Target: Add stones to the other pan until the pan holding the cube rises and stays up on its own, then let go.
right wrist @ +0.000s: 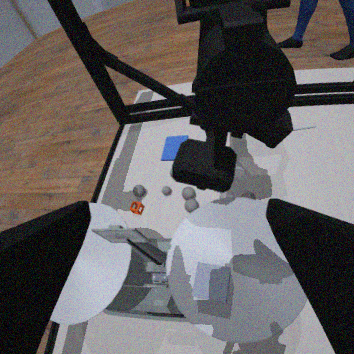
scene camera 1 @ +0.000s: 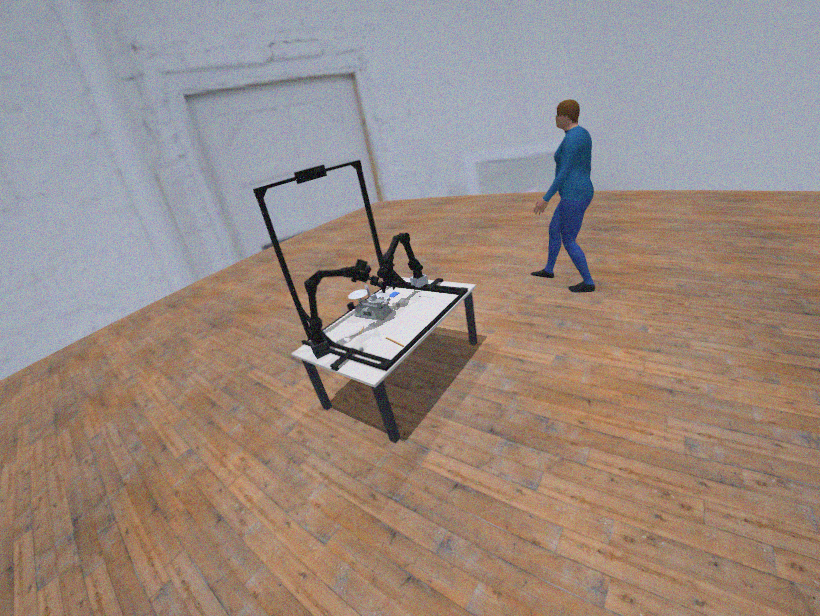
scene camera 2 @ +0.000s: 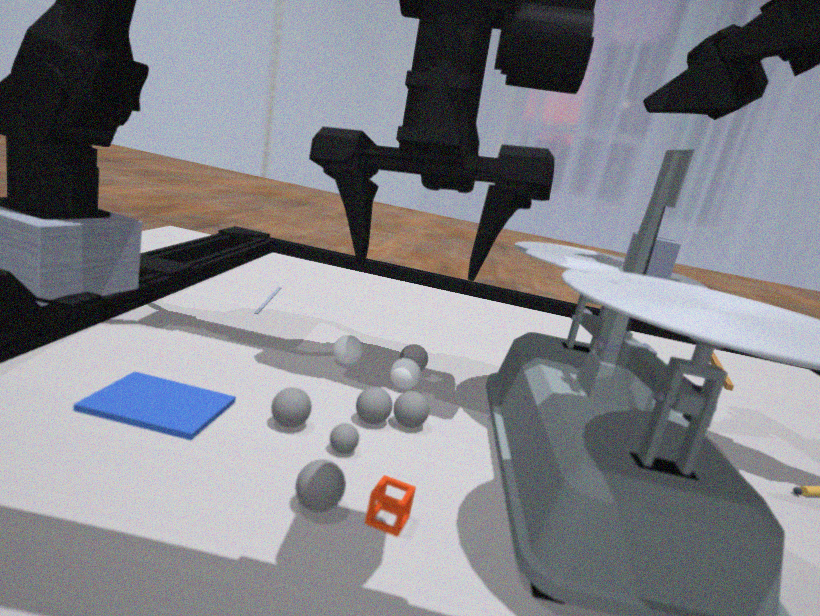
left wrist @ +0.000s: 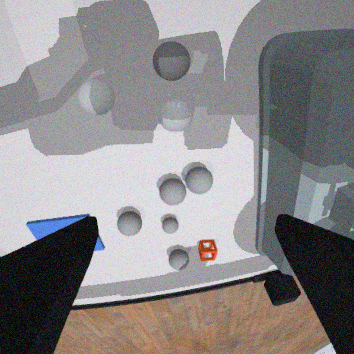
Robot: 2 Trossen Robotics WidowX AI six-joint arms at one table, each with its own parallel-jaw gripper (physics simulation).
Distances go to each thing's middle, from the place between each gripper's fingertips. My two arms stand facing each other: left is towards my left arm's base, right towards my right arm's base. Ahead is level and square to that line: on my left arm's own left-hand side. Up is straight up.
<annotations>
The grey balance scale (scene camera 2: 613,493) is 40 mm behind my left hand and 160 mm to the right of it. The rest, counted from my left hand: small orange wire-frame cube (scene camera 2: 401,508): 160 mm behind, 40 mm to the right, 100 mm below; blue flat pad (scene camera 2: 141,400): 110 mm behind, 140 mm to the left, 110 mm below.
The grey balance scale lies 7 cm behind my right hand, 1 cm to the right of it and 16 cm below it. Round my right hand: small orange wire-frame cube (18 cm behind, 11 cm to the left, 27 cm below); then blue flat pad (14 cm behind, 29 cm to the left, 28 cm below).
</annotations>
